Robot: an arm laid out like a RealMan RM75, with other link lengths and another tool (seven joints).
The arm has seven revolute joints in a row. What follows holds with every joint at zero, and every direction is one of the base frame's.
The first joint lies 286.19 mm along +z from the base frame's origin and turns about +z.
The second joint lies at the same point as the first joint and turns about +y.
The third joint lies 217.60 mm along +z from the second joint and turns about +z.
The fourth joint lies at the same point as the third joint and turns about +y.
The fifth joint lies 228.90 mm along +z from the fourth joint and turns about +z.
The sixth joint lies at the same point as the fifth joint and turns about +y.
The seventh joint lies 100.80 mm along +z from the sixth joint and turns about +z.
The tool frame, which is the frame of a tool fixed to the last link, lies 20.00 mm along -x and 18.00 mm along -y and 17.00 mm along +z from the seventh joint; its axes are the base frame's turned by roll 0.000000, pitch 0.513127 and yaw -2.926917 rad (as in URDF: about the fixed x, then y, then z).
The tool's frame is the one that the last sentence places.
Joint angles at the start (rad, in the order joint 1, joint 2, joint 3, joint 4, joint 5, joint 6, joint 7):
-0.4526 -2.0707 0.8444 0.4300 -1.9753 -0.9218 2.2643
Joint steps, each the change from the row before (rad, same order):
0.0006 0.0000 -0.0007 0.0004 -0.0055 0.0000 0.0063
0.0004 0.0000 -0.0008 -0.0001 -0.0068 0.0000 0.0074
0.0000 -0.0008 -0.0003 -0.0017 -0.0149 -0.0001 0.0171
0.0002 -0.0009 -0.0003 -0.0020 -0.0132 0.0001 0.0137
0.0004 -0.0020 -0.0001 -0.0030 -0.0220 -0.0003 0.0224
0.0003 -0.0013 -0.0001 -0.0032 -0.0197 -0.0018 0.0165
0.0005 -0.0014 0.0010 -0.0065 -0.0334 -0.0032 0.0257
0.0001 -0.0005 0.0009 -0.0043 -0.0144 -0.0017 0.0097
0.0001 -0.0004 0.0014 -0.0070 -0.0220 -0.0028 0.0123
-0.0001 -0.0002 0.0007 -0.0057 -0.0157 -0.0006 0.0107
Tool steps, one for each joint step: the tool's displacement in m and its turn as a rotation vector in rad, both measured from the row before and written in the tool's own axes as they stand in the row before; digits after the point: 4 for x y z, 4 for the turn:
-0.0001 0.0007 -0.0003 -0.0053 -0.0026 0.0002
-0.0001 0.0007 -0.0003 -0.0059 -0.0031 -0.0002
-0.0003 0.0007 -0.0003 -0.0108 -0.0062 0.0008
0.0000 0.0004 -0.0002 -0.0087 -0.0047 -0.0012
-0.0001 0.0005 -0.0003 -0.0139 -0.0081 -0.0021
-0.0001 0.0004 -0.0003 -0.0102 -0.0079 -0.0046
0.0002 0.0007 -0.0005 -0.0160 -0.0121 -0.0090
0.0004 0.0000 -0.0002 -0.0053 -0.0043 -0.0053
0.0007 0.0000 -0.0003 -0.0070 -0.0062 -0.0103
0.0008 0.0001 -0.0002 -0.0065 -0.0028 -0.0065

